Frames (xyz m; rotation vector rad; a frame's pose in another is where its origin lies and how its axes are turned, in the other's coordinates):
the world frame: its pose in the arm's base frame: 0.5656 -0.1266 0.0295 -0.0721 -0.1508 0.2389
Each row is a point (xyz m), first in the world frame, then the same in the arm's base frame.
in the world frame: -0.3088 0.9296 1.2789
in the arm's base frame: -0.1460 0.7679 1.1647
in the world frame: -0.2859 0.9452 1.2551
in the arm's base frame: -0.1238 0.7873 1.1430
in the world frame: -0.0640 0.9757 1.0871
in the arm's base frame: 0.1087 0.8613 1.0057
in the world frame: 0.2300 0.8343 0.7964
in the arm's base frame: 0.4693 0.7797 0.7729
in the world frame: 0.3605 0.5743 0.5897
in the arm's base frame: 0.6869 0.5482 0.6104
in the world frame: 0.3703 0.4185 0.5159
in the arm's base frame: 0.7438 0.3956 0.5529
